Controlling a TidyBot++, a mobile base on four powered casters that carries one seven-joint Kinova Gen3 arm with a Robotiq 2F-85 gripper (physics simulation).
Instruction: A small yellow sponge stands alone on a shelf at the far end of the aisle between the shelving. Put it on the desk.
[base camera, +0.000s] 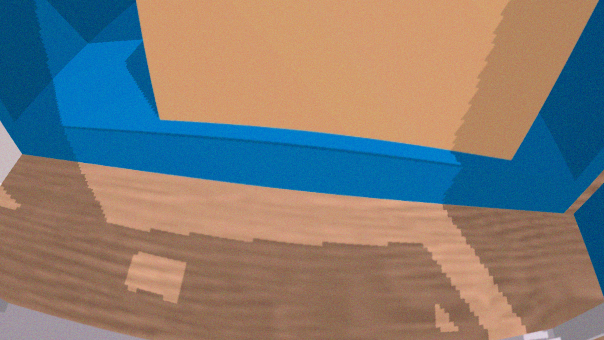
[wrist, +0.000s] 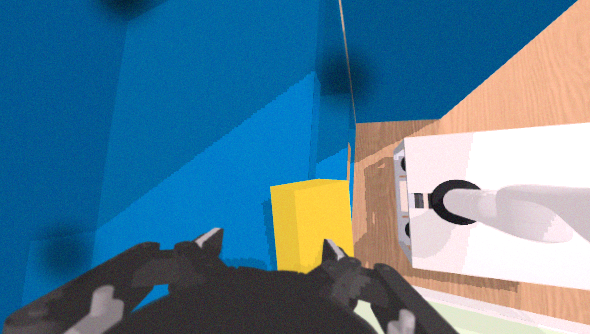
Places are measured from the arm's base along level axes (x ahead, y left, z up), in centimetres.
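Pixels of known places: gripper, between the fingertips: (wrist: 272, 244); arm's base, origin of its link: (wrist: 458, 201).
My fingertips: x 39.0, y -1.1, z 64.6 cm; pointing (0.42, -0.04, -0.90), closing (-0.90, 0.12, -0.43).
For each thing: its top centre in the pictures, then the offset to it from my fingertips. "*": a spot on its surface instead. Level surfaces: height alone.
- yellow sponge, centre of its top: (wrist: 296, 249) dx -2.6, dy -0.3, dz +1.1 cm
- blue shelf, height of its surface: dz -5.2 cm
- large tan panel, a spot on its surface: (base camera: 320, 65) * dx +0.7, dy -1.6, dz -87.9 cm
- Wooden floor, height of its surface: dz -104.3 cm
The yellow sponge (wrist: 324, 215) is a block on the blue shelf (wrist: 215, 200) in the wrist view, close to the shelf's right edge. My gripper (wrist: 273, 244) is open and empty. In the picture the sponge's left part lies between the fingertips, and the right fingertip overlaps its front. The sponge's lower end is hidden behind the gripper. Whether the fingertips touch it I cannot tell. The sponge and the gripper do not show in the base camera view. The desk does not show in either view.
The blue shelving (base camera: 260, 162) stands across the base camera view, with a large tan panel (base camera: 320, 65) above its low ledge. Wooden floor (base camera: 280, 280) (wrist: 375, 200) lies before it. My white base (wrist: 525, 160) stands right of the shelf in the wrist view. Blue walls rise behind the sponge.
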